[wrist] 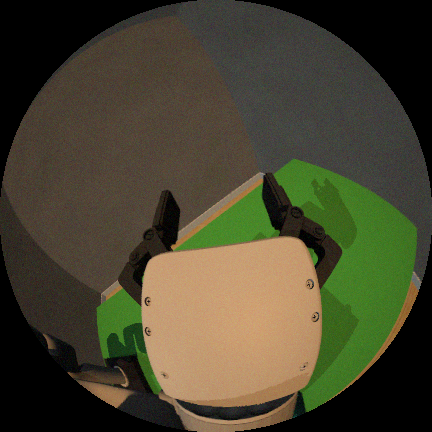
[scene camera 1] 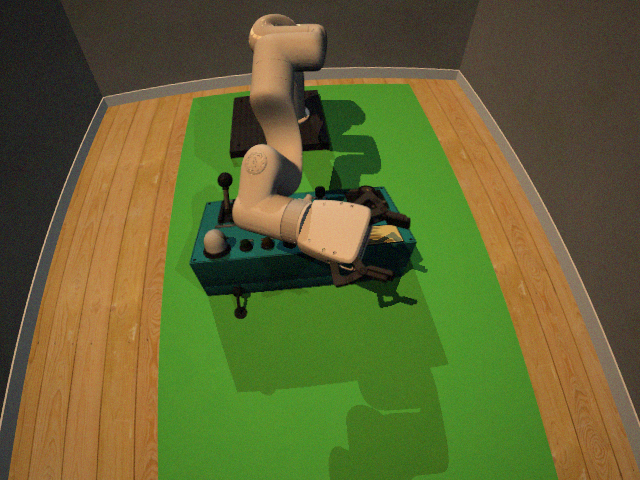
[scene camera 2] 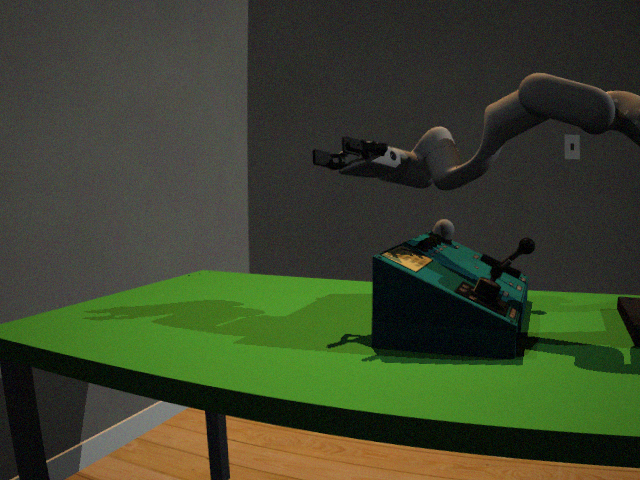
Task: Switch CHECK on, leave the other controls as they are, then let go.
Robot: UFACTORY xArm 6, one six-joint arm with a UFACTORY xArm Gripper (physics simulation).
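Places are measured from the arm's base along level axes (x back, y right, z up), in metres.
Pixels of known places: gripper, fingertip midpoint: (wrist: 217, 191) (scene camera 1: 402, 249) (scene camera 2: 327, 150); arm's base, link origin: (wrist: 121, 375).
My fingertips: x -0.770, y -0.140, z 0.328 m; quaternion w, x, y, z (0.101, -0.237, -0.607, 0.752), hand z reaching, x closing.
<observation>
Ahead of a thing's pixels: the offset from my fingertips to its top centre. "spot": to the spot under its first point.
A teal control console (scene camera 1: 268, 271) (scene camera 2: 439, 310) stands on the green table top. Its lettering is too small to read, so I cannot tell which control is CHECK or how it is set. A ball-topped lever @(dx +0.373, dy +0.329, dz -0.192 m) (scene camera 1: 224, 179) (scene camera 2: 526, 245), a pale dome @(spot: dx +0.151, dy +0.332, dz -0.161 m) (scene camera 1: 214, 241) (scene camera 2: 443, 228) and small dark knobs @(spot: dx +0.155, dy +0.266, dz -0.188 m) (scene camera 1: 246, 244) show on its sloped face. My gripper (scene camera 1: 398, 248) (scene camera 2: 331, 150) (wrist: 217, 191) is wide open and empty, high above the console and apart from it. In scene camera 1, the wrist and gripper hide part of the console's right half.
A yellow label @(spot: dx +0.162, dy -0.041, dz -0.204 m) (scene camera 1: 385, 234) (scene camera 2: 410, 258) lies on the console face. A dark, round-ended part @(spot: dx +0.066, dy +0.307, dz -0.344 m) (scene camera 1: 240, 311) sticks out from the console's front. The arm (scene camera 1: 271, 77) reaches over the console from its dark base plate (scene camera 1: 245, 129). Grey walls stand around the table.
</observation>
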